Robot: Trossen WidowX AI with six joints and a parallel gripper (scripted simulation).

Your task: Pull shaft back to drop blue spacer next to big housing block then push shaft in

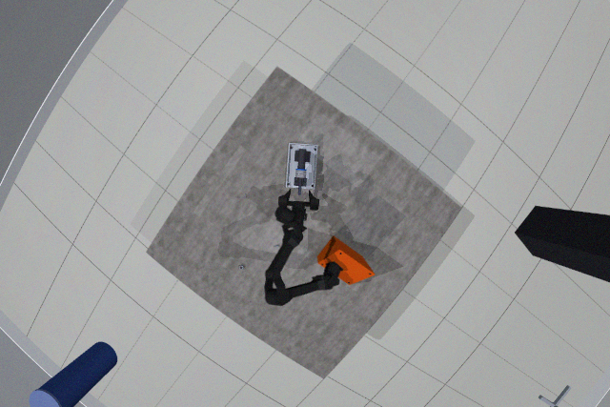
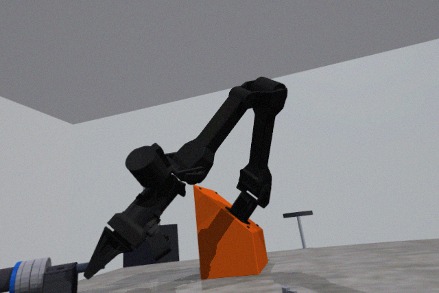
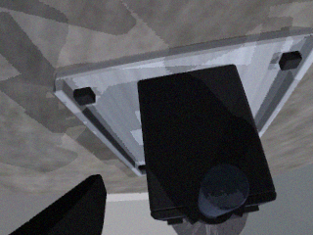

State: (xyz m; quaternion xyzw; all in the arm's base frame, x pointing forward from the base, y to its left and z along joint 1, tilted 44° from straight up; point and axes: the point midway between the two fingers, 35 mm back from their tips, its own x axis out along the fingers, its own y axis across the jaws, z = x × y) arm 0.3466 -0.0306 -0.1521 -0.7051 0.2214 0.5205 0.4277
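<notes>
The thin shaft lies 40 mm to the right of my gripper tip, 40 mm ahead of it and 10 mm above it. Also, from my gripper tip: blue spacer (80 mm to the right, 60 mm ahead, 10 mm above); then silver ring (60 mm to the right, 50 mm ahead, 10 mm above).
</notes>
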